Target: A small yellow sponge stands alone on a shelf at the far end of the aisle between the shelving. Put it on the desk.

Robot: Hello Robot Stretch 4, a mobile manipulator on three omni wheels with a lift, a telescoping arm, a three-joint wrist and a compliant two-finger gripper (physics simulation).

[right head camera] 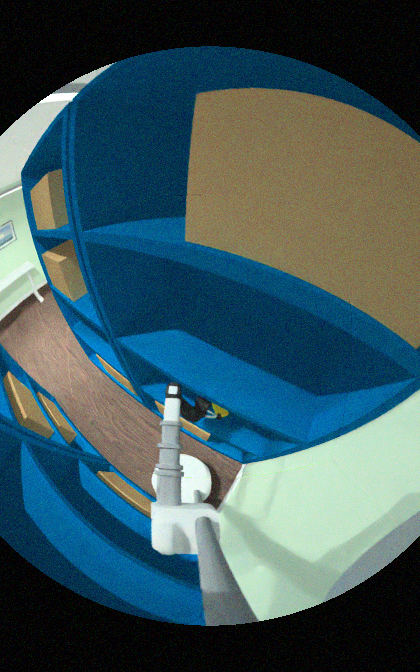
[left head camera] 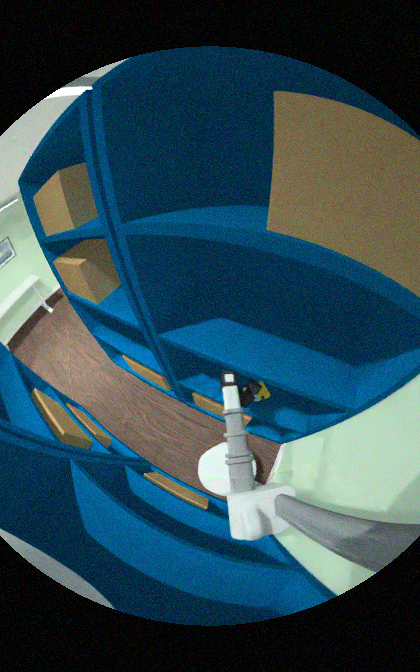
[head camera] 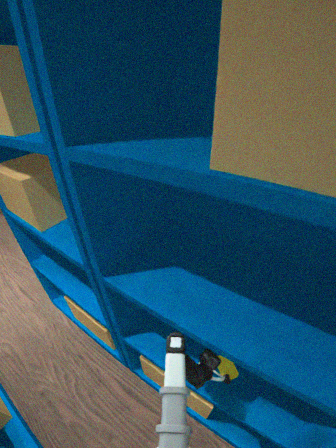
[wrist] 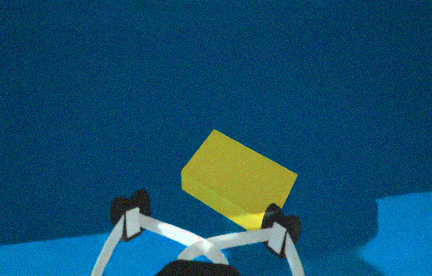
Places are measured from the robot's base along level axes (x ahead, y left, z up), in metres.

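Pixels of known places: gripper, between the fingertips: (wrist: 206, 213).
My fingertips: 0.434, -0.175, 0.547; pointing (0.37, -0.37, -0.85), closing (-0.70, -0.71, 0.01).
Observation:
For each thing: its top centre in the pictures, then the offset to it from my fingertips, as dx, dy, dz. "*": a spot on its surface instead.
- yellow sponge, centre of its top: (wrist: 240, 173) (head camera: 227, 365) +0.010, -0.051, +0.004
- large cardboard box, a spot on its surface: (head camera: 280, 95) * -0.070, +0.060, +0.980
The yellow sponge (head camera: 229, 366) (left head camera: 264, 391) (right head camera: 220, 410) (wrist: 237, 175) is in a low bay of the blue shelving, under a shelf board. In the wrist view it is turned at an angle, just beyond the fingers, nearer the right fingertip, which overlaps its lower right corner. My gripper (head camera: 218, 370) (wrist: 206, 213) is partly open, with the fingertips apart and no sponge held between them. Whether the right fingertip touches the sponge I cannot tell. The desk cannot be made out for certain.
A large cardboard box (head camera: 280, 95) (left head camera: 340, 175) (right head camera: 295, 170) stands on the shelf above. A flat box (left head camera: 212, 405) lies below the arm. More shelving stands across the aisle floor (left head camera: 100, 370). A pale green wall (left head camera: 370, 450) closes the right end. A white bench-like piece (left head camera: 17, 299) is far left.

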